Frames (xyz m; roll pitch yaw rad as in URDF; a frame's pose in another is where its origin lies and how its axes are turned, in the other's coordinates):
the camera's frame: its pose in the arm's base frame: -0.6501 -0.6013 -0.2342 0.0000 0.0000 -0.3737
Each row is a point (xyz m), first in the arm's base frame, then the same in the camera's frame.
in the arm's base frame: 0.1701 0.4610 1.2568
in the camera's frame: 0.3758 1.2884 1.4910
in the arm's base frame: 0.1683 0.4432 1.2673
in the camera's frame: 0.3806 1.2712 1.5015
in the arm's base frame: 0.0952 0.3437 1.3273
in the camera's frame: 0.3489 1.1519 1.5615
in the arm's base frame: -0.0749 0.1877 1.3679
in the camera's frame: 0.2475 0.9445 1.6021
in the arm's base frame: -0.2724 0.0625 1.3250
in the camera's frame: 0.1093 0.7559 1.5592
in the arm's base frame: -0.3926 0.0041 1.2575
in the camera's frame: 0.0187 0.6576 1.4917
